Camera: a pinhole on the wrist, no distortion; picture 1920 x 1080 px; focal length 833.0 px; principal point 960.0 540.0 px. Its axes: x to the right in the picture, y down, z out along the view. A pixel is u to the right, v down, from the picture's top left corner.
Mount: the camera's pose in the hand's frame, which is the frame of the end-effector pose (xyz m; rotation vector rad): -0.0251 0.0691 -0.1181 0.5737 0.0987 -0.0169
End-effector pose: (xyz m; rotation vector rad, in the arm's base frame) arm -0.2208 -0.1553 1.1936 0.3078 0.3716 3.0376
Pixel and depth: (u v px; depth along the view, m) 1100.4 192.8 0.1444
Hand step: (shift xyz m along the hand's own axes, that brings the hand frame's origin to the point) 0.0093 -0.0595 -0.0324
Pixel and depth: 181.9 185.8 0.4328
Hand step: -0.3971 -0.3250 0.1834
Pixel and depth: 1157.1 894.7 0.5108
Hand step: 0.1498 -0.0240 0.4144
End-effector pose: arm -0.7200 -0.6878 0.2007 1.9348 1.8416 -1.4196
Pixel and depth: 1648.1 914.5 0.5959
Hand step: 0.5291 -0.0235 0.4764
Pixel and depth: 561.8 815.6 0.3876
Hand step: -0.1696 -0.0357 0.2932
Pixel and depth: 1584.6 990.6 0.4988
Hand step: 0.4030 0.0294 0.4079
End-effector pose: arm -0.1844 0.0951 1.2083 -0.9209 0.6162 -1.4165
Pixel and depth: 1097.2 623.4 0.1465
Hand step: 0.0125 0.0022 0.0098
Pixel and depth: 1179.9 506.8 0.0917
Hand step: 0.0069 0.0166 -0.0459
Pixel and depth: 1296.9 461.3 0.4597
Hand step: 0.1987 -0.2147 0.2242
